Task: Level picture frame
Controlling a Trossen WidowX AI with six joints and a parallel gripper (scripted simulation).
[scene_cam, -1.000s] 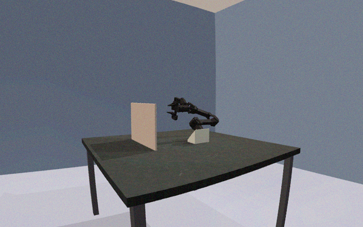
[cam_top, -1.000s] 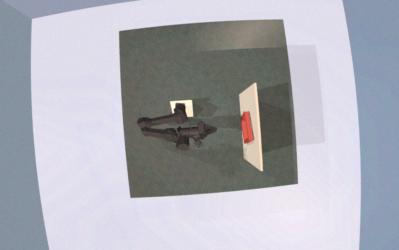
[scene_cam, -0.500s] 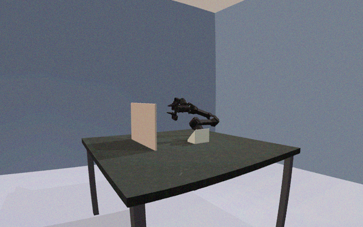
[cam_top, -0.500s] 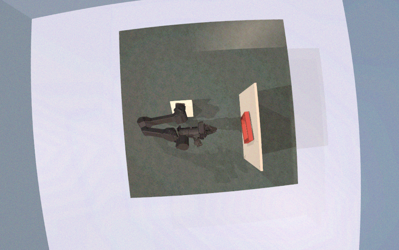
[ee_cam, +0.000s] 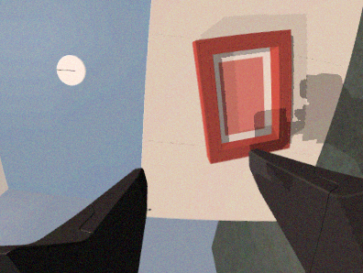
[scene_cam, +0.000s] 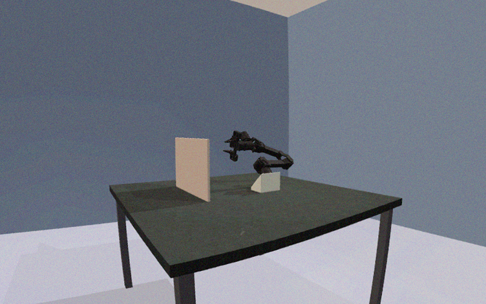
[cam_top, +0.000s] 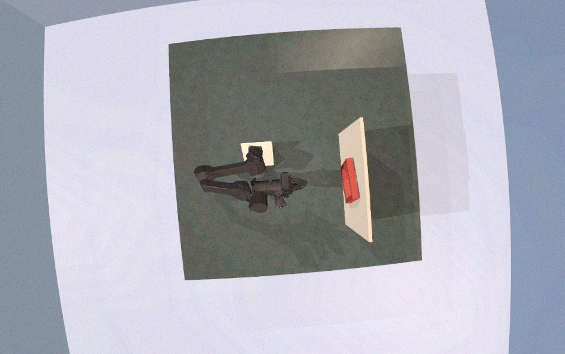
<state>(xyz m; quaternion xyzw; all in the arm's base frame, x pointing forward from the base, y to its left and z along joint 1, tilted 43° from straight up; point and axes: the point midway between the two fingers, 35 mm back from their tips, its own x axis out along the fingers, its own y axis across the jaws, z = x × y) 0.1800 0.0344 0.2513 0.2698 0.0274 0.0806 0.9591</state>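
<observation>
Now: the picture frame 200 mm ahead of my gripper tip, 90 mm below it and 20 mm to the left of it. From my gripper tip the other things lie so: beige wall panel 210 mm ahead, 110 mm below, 30 mm to the left.
</observation>
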